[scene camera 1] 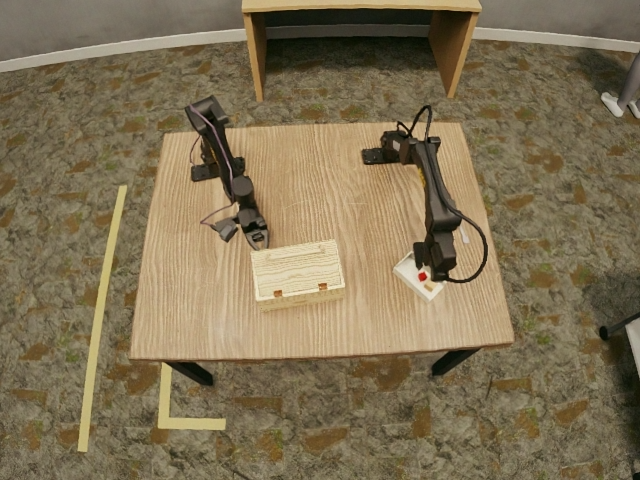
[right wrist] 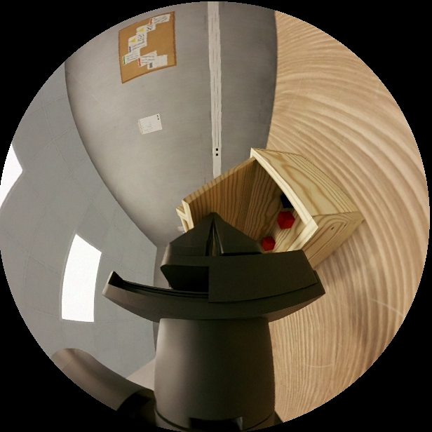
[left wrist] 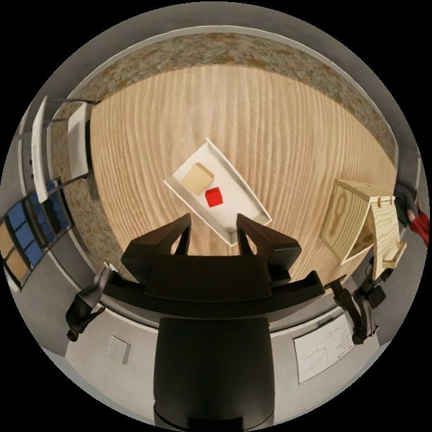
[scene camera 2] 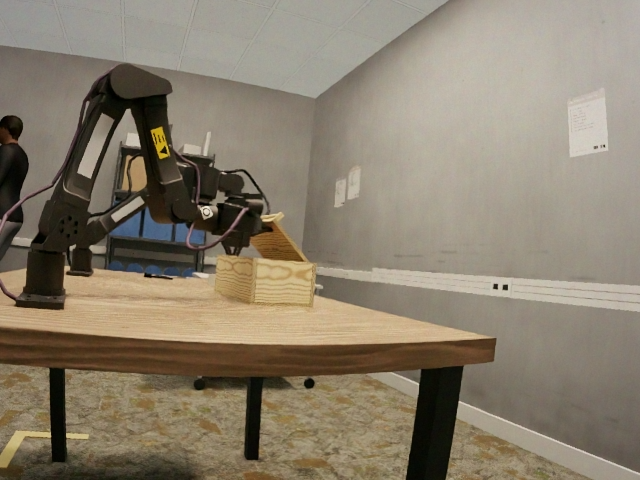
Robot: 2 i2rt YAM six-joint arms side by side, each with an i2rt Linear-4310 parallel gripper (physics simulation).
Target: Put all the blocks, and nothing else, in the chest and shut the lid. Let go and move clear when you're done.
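Seen in the pictures: left gripper, fingertip midpoint: (scene camera 1: 426, 268); right gripper, fingertip midpoint: (scene camera 1: 265, 257) (scene camera 2: 271, 230); left arm's base at its link origin: (scene camera 1: 389, 156) (scene camera 2: 80, 273); right arm's base at its link origin: (scene camera 1: 217, 170) (scene camera 2: 43, 299).
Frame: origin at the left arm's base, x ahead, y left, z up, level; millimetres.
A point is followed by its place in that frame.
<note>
The wooden chest (scene camera 1: 302, 302) {x 544, y -362, z 26 mm} (scene camera 2: 284, 281) {x 476, y -496, z 54 mm} (left wrist: 344, 215) (right wrist: 310, 185) has its lid (scene camera 1: 297, 268) {x 484, y -366, z 145 mm} (scene camera 2: 279, 243) {x 483, y -428, z 138 mm} (left wrist: 386, 232) tilted partly open. My right gripper (scene camera 1: 262, 246) {x 452, y -453, z 165 mm} (right wrist: 213, 216) is shut and empty, with its fingers under the raised lid's front edge. Two red blocks (right wrist: 286, 220) (right wrist: 268, 243) and a black block (right wrist: 286, 201) lie inside the chest. A white tray (scene camera 1: 409, 287) {x 523, y -24, z 6 mm} (left wrist: 235, 200) holds a small red block (scene camera 1: 422, 276) {x 497, y 17, z 24 mm} (left wrist: 214, 197) and a larger tan block (scene camera 1: 430, 285) {x 534, y 33, z 35 mm} (left wrist: 197, 178). My left gripper (scene camera 1: 428, 268) {x 495, y 18, z 81 mm} (left wrist: 213, 217) is partly open and empty, above the tray, fingers pointing down.
A pale, slender tool (scene camera 1: 464, 236) {x 362, y 199, z 4 mm} lies beside the left arm, to its right in scene camera 1. A thin black object (scene camera 2: 158, 276) {x 257, y 90, z 8 mm} lies on the table (scene camera 1: 320, 335) {x 644, y -318, z 0 mm} (scene camera 2: 361, 330) {x 487, y -799, z 0 mm}. The left forearm covers part of the tabletop near the tray.
</note>
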